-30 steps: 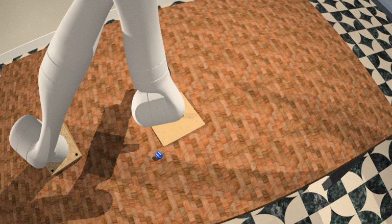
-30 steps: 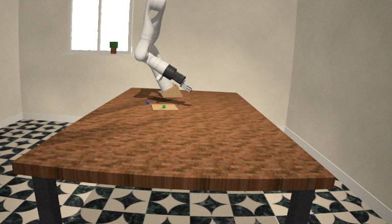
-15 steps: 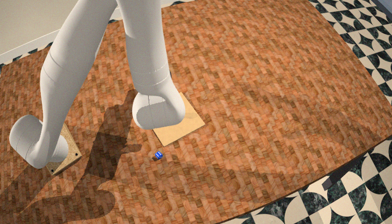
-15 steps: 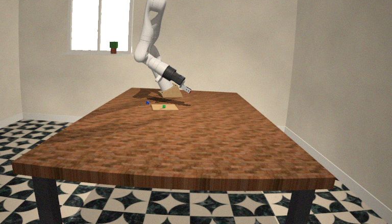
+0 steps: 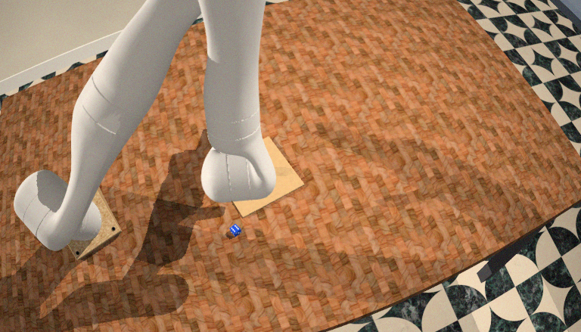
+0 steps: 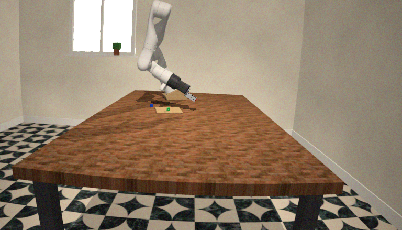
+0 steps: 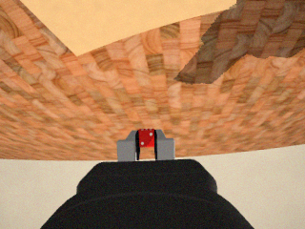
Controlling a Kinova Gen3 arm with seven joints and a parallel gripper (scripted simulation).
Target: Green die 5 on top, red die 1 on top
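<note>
My gripper is now 2 cm past the tan mat, 13 cm to the left of it and 7 cm above it. Also, from my hand: green die 13 cm to the right, 6 cm below; red die 1 cm to the left, 1 cm below; blue die 11 cm behind, 23 cm to the right, 7 cm below.
</note>
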